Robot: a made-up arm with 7 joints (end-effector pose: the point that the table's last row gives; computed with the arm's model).
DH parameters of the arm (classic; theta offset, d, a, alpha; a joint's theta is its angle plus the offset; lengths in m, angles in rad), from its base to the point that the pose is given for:
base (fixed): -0.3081 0 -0.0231 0
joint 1: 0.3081 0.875 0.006 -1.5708
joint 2: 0 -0.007 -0.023 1.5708
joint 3: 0 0.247 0.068 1.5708
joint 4: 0 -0.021 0.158 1.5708
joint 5: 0 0.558 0.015 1.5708
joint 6: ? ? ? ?
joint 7: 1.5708 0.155 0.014 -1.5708
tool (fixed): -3.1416 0.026 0 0
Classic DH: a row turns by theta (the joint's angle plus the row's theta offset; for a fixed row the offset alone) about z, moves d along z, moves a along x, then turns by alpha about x.
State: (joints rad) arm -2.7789 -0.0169 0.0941 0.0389 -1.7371 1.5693 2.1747
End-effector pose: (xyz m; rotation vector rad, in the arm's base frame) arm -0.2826 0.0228 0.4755 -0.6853 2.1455 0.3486
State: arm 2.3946 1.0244 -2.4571 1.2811 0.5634 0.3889 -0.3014
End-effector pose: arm 0.4504 0.2790 1.5427 2.0011 1.9148 -0.2760
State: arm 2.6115 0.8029 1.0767 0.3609 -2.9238 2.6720 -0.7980
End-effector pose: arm -0.3240 -0.3281 0.6725 0.5452 0.3862 1.0670
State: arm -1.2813 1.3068 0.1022 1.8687 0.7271 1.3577 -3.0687
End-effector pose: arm 0.3476 -0.6191 0.3568 0.6953 2.6639 -0.8954
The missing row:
joint 6: 0 0.008 0.095 -1.5708
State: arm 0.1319 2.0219 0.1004 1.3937 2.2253 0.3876 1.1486
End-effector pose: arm -0.1143 0.0572 0.0430 -1.1628 1.8316 -0.8722
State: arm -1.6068 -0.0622 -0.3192 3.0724 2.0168 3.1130 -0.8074
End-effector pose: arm 0.0923 0.1023 1.5332 -0.6904 -1.8699 1.8276
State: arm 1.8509 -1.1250 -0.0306 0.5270 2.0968 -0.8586 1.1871
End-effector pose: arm 0.0305 0.4339 1.1577 -0.3292 0.1451 -0.4962
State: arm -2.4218 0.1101 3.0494 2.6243 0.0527 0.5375 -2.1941
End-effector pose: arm 0.1115 0.1190 1.9006 0.9437 0.6048 -0.5120
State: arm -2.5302 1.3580 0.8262 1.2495 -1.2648 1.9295 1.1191
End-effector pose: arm -0.0143 -0.4519 0.4218 -0.5936 0.7322 0.3131
